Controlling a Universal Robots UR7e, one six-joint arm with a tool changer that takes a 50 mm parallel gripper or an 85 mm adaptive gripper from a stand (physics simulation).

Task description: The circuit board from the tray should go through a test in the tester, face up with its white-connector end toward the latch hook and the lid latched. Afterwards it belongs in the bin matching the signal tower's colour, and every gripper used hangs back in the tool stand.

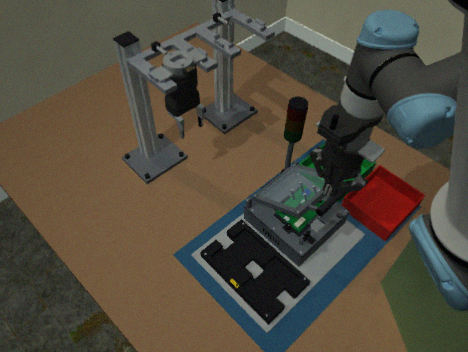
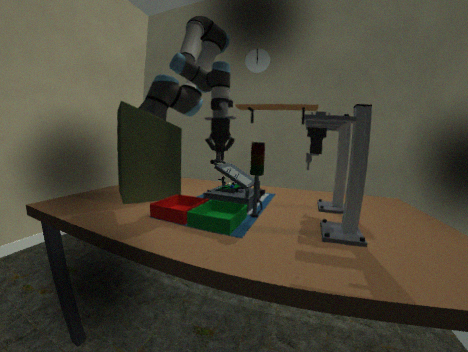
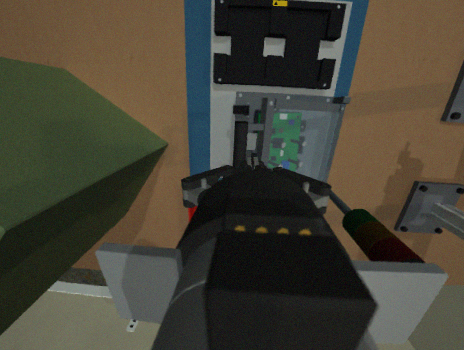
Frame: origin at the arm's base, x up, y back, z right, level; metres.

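Where they show: hand, its tool point: (image 2: 220, 114); arm's base, origin of its link: (image 2: 149, 120).
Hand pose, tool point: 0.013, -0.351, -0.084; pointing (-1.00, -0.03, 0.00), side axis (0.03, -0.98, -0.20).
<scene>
Each offset is from my tool point to the top centre of the thing, as dx, dy, dz. "*": to the spot under its first point.
The green circuit board (image 1: 307, 215) (image 3: 285, 135) lies face up in the grey tester @(* -0.318, -0.050, -0.102) (image 1: 272, 232), partly under the clear lid (image 1: 265, 202) (image 2: 235, 175) (image 3: 320, 125). Its white connectors face the tester's front side, near small black posts. The lid is tilted partway open. My gripper (image 1: 326, 191) (image 2: 218, 158) (image 3: 255, 162), the adaptive one, has its fingers together, against or beside the lid's black handle bar @(* -0.195, +0.001, +0.015) (image 2: 216, 162) (image 3: 241, 142), which seems not to be between them. The signal tower @(* -0.145, -0.182, +0.048) (image 1: 296, 120) (image 2: 257, 159) shows dark red, amber and green segments; none looks clearly lit.
The black tray @(* -0.351, +0.041, -0.154) (image 1: 277, 280) (image 3: 250, 50) lies before the tester. The red bin (image 1: 385, 200) (image 2: 172, 210) and green bin (image 1: 367, 167) (image 2: 215, 220) stand behind it. The parallel gripper (image 1: 191, 125) hangs in the tool stand (image 1: 137, 100) (image 2: 356, 175). A green panel (image 2: 150, 155) (image 3: 65, 130) stands near the arm's base.
</scene>
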